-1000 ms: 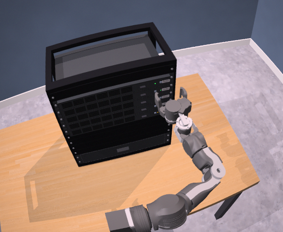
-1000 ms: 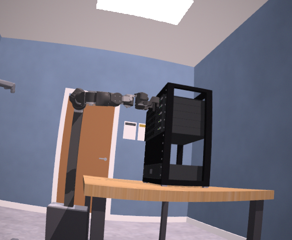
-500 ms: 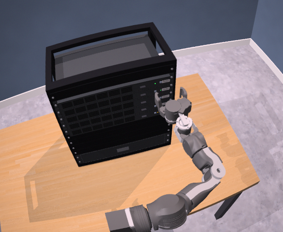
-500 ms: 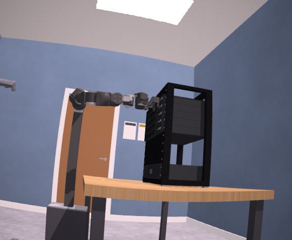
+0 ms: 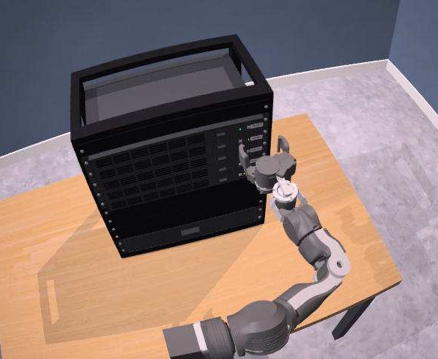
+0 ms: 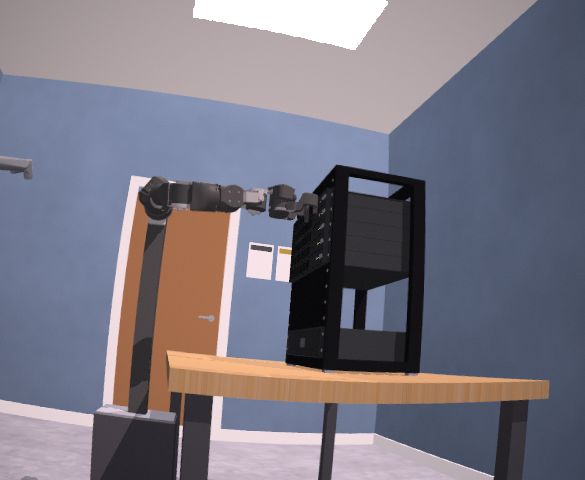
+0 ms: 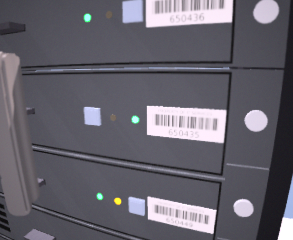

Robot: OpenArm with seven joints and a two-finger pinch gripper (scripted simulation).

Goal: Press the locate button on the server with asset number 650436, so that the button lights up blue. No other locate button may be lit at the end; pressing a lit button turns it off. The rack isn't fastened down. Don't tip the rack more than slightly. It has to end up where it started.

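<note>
Now: the locate button 3 cm ahead of my hand, 2 cm to the left of it and 4 cm above it.
</note>
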